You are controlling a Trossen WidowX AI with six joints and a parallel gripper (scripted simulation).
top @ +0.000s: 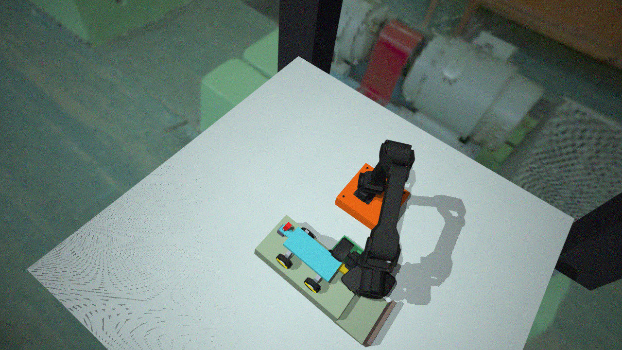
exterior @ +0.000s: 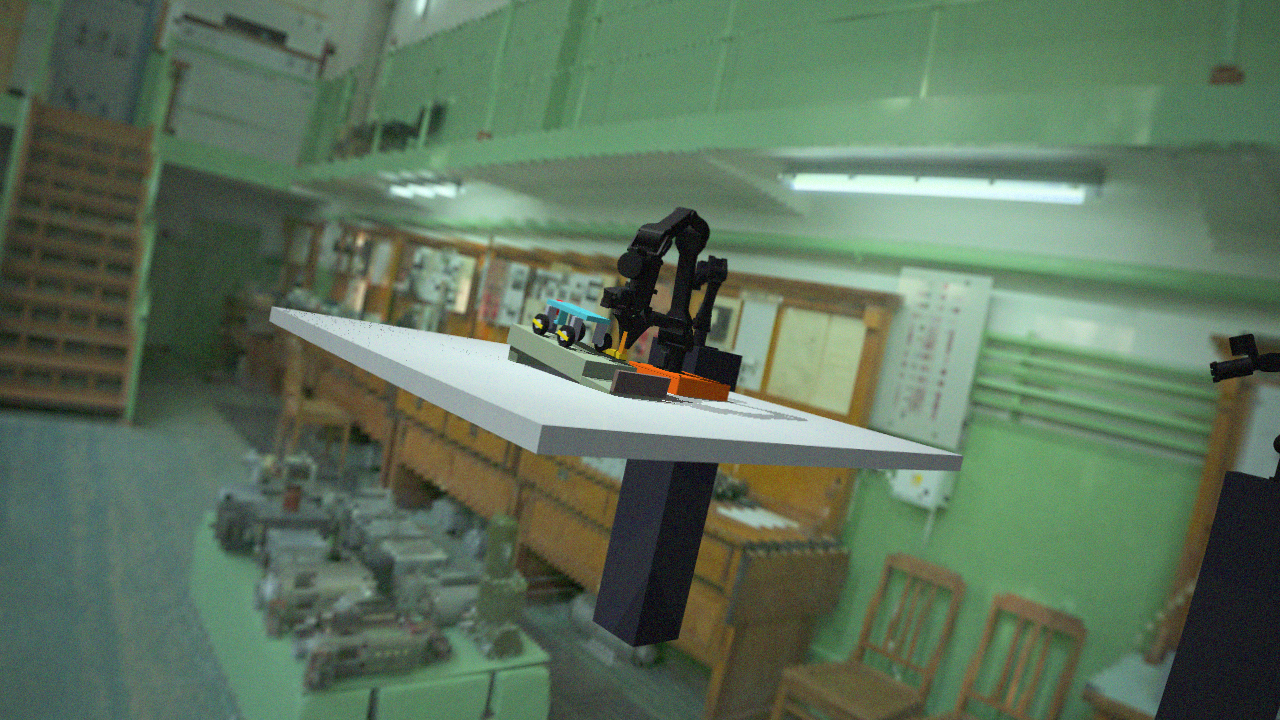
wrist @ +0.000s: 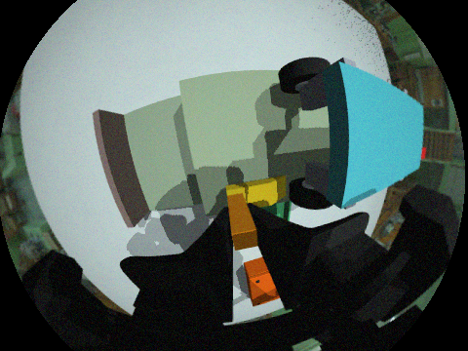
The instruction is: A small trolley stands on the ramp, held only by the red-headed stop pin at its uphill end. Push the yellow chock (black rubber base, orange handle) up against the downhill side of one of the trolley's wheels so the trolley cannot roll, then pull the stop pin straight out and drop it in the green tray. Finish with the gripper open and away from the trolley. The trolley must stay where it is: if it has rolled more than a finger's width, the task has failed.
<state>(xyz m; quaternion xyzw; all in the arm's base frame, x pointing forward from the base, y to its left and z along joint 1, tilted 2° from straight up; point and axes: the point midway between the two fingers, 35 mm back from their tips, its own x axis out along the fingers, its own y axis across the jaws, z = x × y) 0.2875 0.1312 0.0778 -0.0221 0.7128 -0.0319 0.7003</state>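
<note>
Right now my gripper tip is 30 mm short of the red-headed stop pin, 240 mm to the left of it and 40 mm below it. The rest, counted from my gripper tip: brown lip 50 mm ahead, 140 mm to the left, 60 mm below; then yellow chock 20 mm to the right, 10 mm below; then cyan trolley 50 mm ahead, 130 mm to the right, 20 mm above.
</note>
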